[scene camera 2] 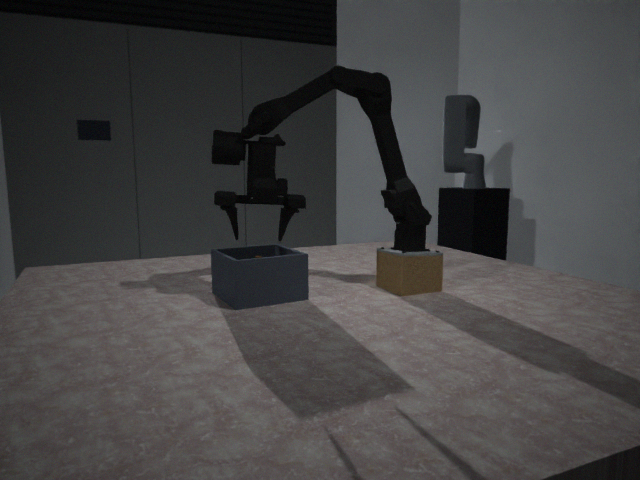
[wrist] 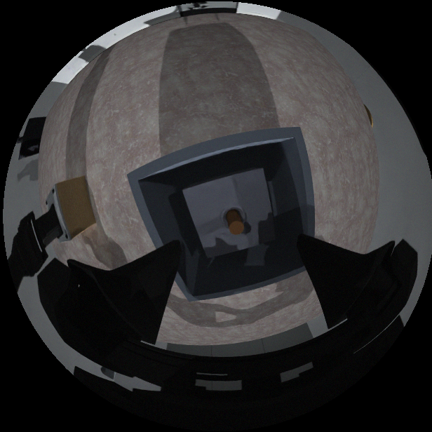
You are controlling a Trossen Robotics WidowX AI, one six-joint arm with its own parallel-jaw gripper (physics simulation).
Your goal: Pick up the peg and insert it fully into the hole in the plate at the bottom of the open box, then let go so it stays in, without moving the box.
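The brown peg stands upright in the hole of the grey plate at the bottom of the box. In the scene view a small orange bit of the peg shows just over the box's near rim. How deep the peg sits in the hole cannot be told exactly. The open blue-grey box stands flat on the table. My gripper is wide open and empty, with its fingertips a little above the box's rim, apart from the peg and the box.
The arm's base sits on a tan block to the right of the box in the scene view. The table has long shadows. A grey arm-like object stands on a black pedestal behind the table.
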